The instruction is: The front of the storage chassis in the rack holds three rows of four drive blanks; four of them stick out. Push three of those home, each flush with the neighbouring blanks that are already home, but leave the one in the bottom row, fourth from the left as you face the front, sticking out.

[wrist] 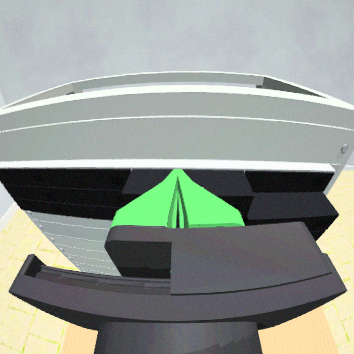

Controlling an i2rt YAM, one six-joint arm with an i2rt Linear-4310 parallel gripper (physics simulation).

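Places are measured from the arm's base along level axes (x ahead, y left, z up), in centimetres.
Where they show: gripper, fingertip midpoint: (177, 175).
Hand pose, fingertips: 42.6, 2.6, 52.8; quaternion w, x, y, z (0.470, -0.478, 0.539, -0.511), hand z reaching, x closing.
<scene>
Things, the pixels of their centre, and the offset from my fingertips, as dx, dy, dz. "spot": a spot on its surface instead.
- top-row third blank, surface spot: (225, 183) spot: -0.2, -4.1, -1.2
- top-row fourth blank, body centre: (269, 153) +6.4, -13.0, -2.5
- middle-row fourth blank, body centre: (272, 186) +3.0, -12.4, -5.4
My gripper (177, 175) is shut and empty, its green fingertips pointing at the chassis front, over the third column from the left. Whether they touch cannot be told. The top-row third blank (225, 183) sticks out, showing its upper face on both sides of the fingers. The top-row fourth blank (295, 181) sits back, flush. Below it, the middle-row fourth blank (292, 206) sticks out clearly. The blanks in the two left columns (60, 192) look flush. The fingers and gripper body hide the lower blanks of the third column; the bottom-row fourth blank cannot be made out clearly.
The pale grey rack (175, 140) spans the view above the blanks, with an open top frame behind. Its lower panels (70, 240) show at lower left. A grey wall (175, 35) stands behind, and yellow tiled floor (20, 245) shows at both sides.
</scene>
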